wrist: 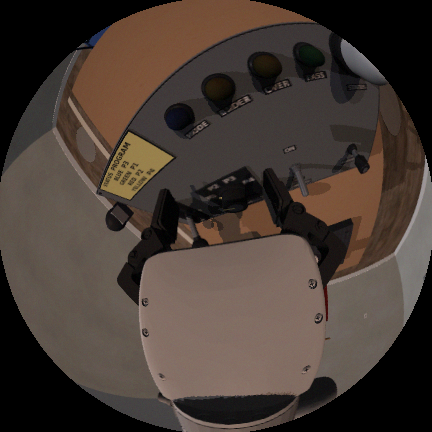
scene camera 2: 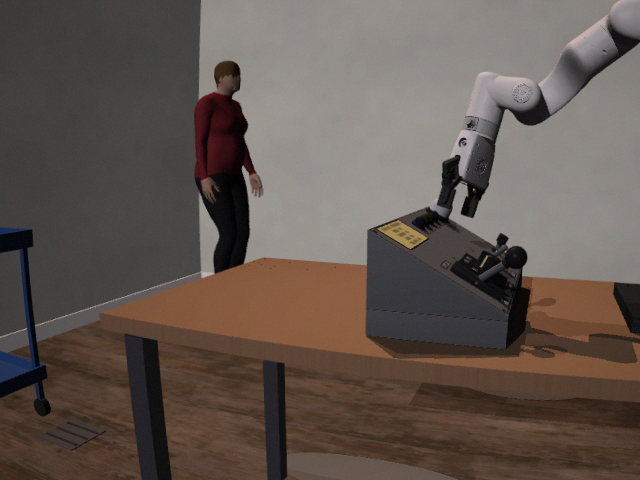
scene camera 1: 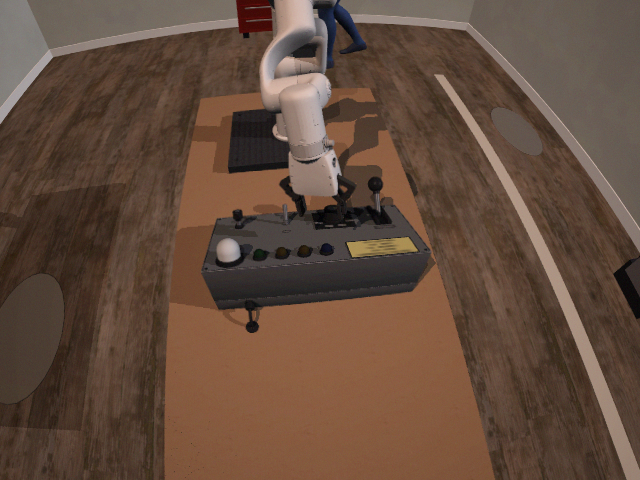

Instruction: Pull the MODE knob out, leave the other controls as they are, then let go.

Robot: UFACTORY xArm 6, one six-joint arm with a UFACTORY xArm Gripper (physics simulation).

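Frame: origin at the arm's base, x ahead, y left, z up, level; centimetres.
Where they show: gripper, fingertip midpoint: (wrist: 216,188) (scene camera 2: 455,211) (scene camera 1: 322,214).
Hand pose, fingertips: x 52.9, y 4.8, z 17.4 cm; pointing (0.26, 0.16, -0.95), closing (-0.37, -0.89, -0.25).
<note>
Each offset is from my fingertips to the centre of the thing. "spot": to the spot under its first point.
The MODE knob {spot: dy +0.0, dx +8.2, dz -1.6 cm} (scene camera 1: 326,249) (scene camera 2: 420,221) (wrist: 179,116) is the dark blue round one in the row on the sloped grey console (scene camera 1: 315,281) (scene camera 2: 434,289) (wrist: 240,135). Its label shows beside it in the wrist view. Two amber knobs (wrist: 218,88) (wrist: 265,65) and a green knob {spot: dy -14.1, dx +8.4, dz -1.5 cm} (scene camera 1: 259,254) (wrist: 309,55) share the row. My gripper (scene camera 1: 321,211) (scene camera 2: 457,208) (wrist: 216,188) is open and empty above the panel, apart from the MODE knob. In the wrist view the knob lies beyond the fingertips, ahead of the left finger.
A white dome {spot: dy -20.4, dx +8.5, dz +1.0 cm} (scene camera 1: 228,250) (wrist: 361,61) stands at the row's end. A ball-topped lever (scene camera 1: 375,183) (scene camera 2: 515,256), a rotary selector {dy +3.9, dx -7.7, dz -9.3 cm} (scene camera 1: 333,214) (wrist: 234,196), a metal toggle {dy -8.1, dx -8.5, dz -9.0 cm} (scene camera 1: 285,213) (wrist: 301,181) and a small black-tipped control {dy -20.1, dx -7.2, dz -9.5 cm} (scene camera 1: 237,214) (scene camera 2: 501,239) stand along the panel's lower side.
</note>
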